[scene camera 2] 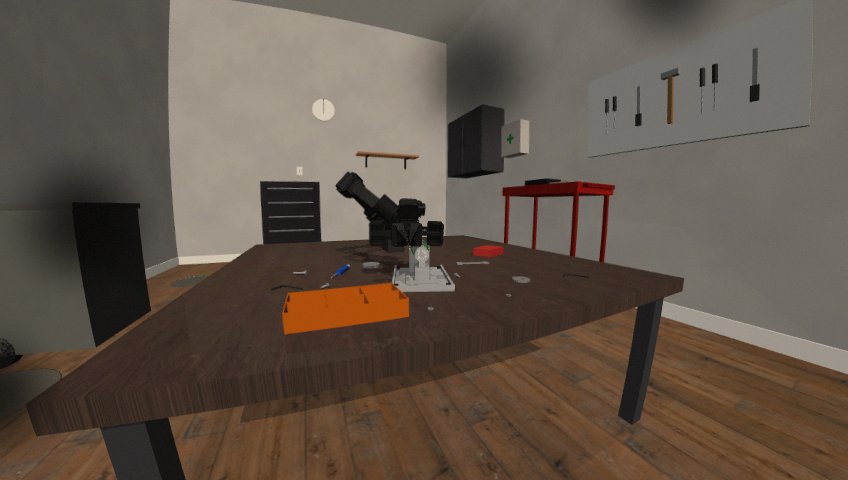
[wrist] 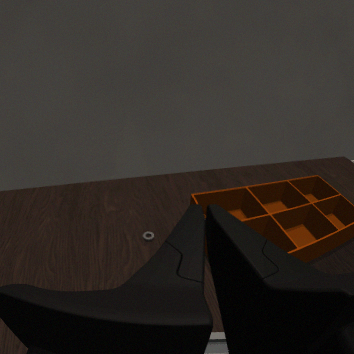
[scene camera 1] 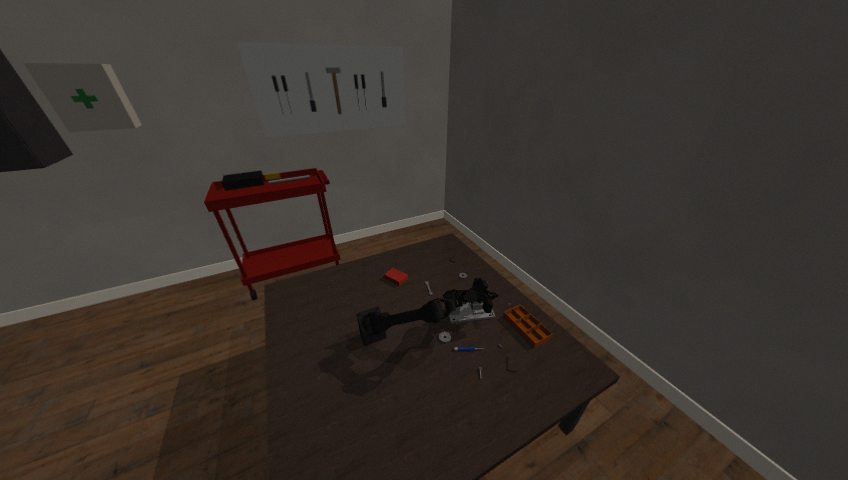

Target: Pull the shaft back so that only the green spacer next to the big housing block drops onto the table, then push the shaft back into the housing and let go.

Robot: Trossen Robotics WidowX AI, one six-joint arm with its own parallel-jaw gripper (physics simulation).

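Frame: origin at the arm's base, x left, y back, z up, level; centimetres.
Seen in the pictures: gripper, fingertip midpoint: [scene camera 2: 408, 242] [wrist: 202, 213] [scene camera 1: 497, 295]; arm's base, link origin: [scene camera 1: 369, 322].
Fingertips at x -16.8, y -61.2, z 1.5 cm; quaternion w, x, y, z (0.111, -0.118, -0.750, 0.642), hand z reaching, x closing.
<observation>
Offsets run from my fingertips to a thing's middle. "pt": to the spot under its first point.
My gripper [scene camera 1: 495, 295] [scene camera 2: 406, 234] [wrist: 202, 213] is shut, its fingertips close together in the wrist view. I see no part between them. It hangs above the light fixture plate [scene camera 1: 471, 317] [scene camera 2: 437, 287] [wrist: 217, 336], at the upper part of the grey housing block @[dx +9.0, dy +13.5, dz -3.9 cm] [scene camera 2: 419, 261] in scene camera 2. A bit of green @[pt dx +10.6, dy +12.6, dz -2.6 cm] [scene camera 2: 426, 244] shows at the top of the housing, just below the gripper; whether it is the spacer beside the big block is too small to tell. The shaft cannot be made out; the arm hides much of the assembly in scene camera 1.
An orange compartment tray @[dx -15.3, dy -6.3, dz -10.1 cm] [scene camera 1: 539, 342] [scene camera 2: 345, 318] [wrist: 324, 245] stands beyond the fixture. A small nut @[dx +0.2, dy -10.6, dz -11.8 cm] [scene camera 2: 430, 308] [wrist: 148, 235] lies beside the tray. A blue screwdriver @[dx -11.7, dy +25.3, dz -11.1 cm] [scene camera 1: 465, 349] [scene camera 2: 341, 270], a wrench @[dx +32.6, dy +20.6, dz -11.5 cm] [scene camera 1: 428, 287] [scene camera 2: 473, 262] and a red box @[dx +50.2, dy +33.1, dz -10.3 cm] [scene camera 1: 396, 276] [scene camera 2: 487, 251] lie around the fixture.
</observation>
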